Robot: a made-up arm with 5 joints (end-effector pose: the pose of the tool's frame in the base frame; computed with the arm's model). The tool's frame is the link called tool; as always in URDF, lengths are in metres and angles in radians. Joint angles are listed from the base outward.
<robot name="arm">
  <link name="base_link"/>
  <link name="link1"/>
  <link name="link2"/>
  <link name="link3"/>
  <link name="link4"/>
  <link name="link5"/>
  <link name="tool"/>
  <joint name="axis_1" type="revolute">
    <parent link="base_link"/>
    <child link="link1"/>
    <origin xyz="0 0 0.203"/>
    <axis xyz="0 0 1"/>
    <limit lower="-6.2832" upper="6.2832"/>
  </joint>
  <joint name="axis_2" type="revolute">
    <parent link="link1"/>
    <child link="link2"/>
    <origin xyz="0 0 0" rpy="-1.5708 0 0"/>
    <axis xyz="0 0 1"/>
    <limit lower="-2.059" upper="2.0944"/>
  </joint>
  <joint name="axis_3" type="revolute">
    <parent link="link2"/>
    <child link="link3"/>
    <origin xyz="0.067 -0.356 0"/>
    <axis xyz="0 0 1"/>
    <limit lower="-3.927" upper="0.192"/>
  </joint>
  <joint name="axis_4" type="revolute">
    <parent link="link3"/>
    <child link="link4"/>
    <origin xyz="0.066 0.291 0"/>
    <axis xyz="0 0 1"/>
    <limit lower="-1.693" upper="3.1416"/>
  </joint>
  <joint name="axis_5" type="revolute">
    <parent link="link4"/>
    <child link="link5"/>
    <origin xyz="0.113 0.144 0" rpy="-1.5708 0 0"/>
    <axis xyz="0 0 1"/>
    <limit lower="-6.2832" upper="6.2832"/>
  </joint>
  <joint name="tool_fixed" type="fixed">
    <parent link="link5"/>
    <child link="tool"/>
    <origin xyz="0 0 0"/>
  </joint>
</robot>
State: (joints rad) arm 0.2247 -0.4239 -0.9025 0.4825 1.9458
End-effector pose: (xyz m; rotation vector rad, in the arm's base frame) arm 0.3857 0.0882 0.5374 -1.5318 1.7813 -0.4922
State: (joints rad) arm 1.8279 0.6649 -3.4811 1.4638 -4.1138
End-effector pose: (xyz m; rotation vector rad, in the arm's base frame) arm -0.1190 0.4525 0.8178 -1.8045 0.3111 0.6096
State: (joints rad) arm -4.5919 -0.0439 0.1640 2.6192 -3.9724
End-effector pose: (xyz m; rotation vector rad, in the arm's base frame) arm 0.0094 -0.0778 0.3530 0.3951 -0.1265 0.8486
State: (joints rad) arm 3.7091 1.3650 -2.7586 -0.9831 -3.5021
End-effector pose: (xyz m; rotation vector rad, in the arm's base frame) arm -0.5721 -0.3647 0.4060 0.9889 0.4949 -2.7344
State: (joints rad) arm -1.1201 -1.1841 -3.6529 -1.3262 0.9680
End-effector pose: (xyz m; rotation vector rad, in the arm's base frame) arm -0.2135 0.4411 0.1412 -1.5720 2.7030 0.1873
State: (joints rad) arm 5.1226 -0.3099 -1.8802 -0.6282 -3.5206
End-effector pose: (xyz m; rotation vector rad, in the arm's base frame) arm 0.0369 -0.0848 0.9576 0.1361 0.3304 -1.5250
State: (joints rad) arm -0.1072 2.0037 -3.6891 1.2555 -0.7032
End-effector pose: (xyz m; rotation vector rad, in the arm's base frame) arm 0.7351 -0.0791 0.0079 2.7866 0.8559 0.5849
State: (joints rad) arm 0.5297 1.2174 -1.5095 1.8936 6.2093
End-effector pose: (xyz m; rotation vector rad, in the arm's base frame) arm 0.3079 0.1803 -0.1048 1.8968 0.5905 -1.9955
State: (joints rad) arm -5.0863 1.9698 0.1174 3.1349 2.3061
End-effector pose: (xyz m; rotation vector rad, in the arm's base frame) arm 0.0720 0.1836 0.1176 -1.7750 1.0996 0.2201
